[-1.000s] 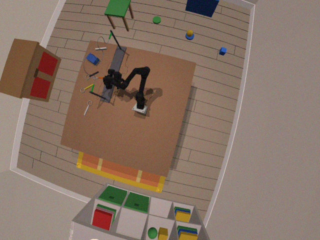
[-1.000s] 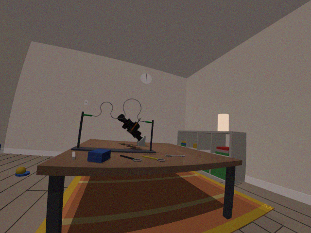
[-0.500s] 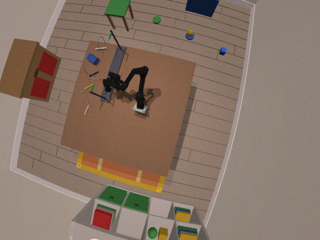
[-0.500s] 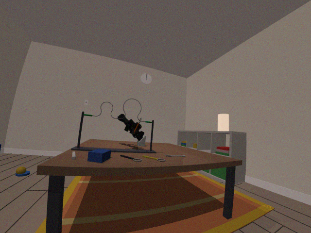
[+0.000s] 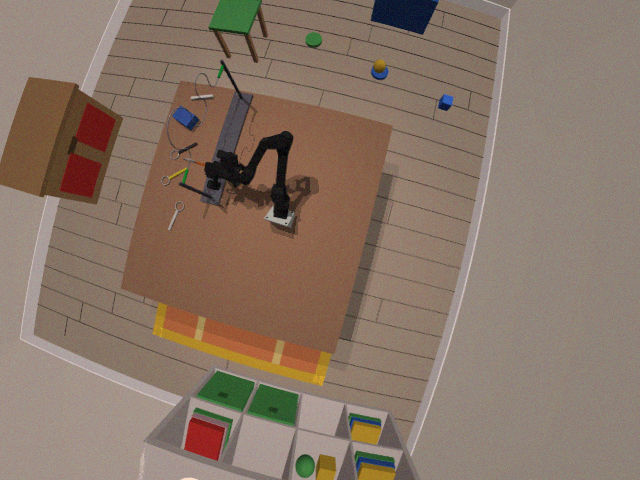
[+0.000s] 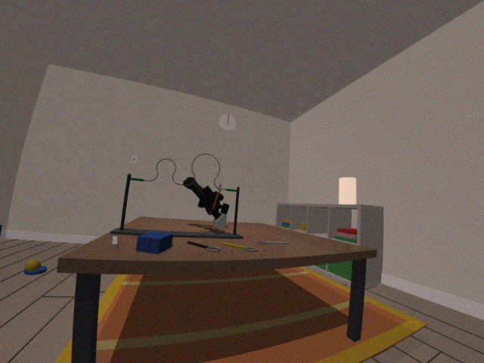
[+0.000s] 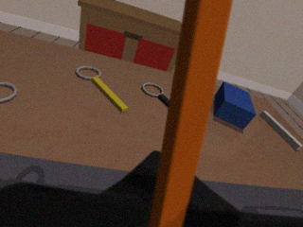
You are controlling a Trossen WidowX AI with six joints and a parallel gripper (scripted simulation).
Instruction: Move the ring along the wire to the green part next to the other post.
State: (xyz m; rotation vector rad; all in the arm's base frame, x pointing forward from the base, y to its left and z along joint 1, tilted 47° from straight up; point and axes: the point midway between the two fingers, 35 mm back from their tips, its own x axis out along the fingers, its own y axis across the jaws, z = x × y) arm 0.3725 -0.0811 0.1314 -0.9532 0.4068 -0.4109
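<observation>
Now: the ring with orange handle 2 cm to the left of my gripper tip and 9 cm above it. Also, from my gripper tip: black-handled ring: 27 cm ahead, 10 cm to the right, 14 cm below; then yellow-handled ring: 29 cm ahead, 6 cm to the left, 14 cm below; then white-handled ring: 21 cm ahead, 26 cm to the left, 14 cm below.
</observation>
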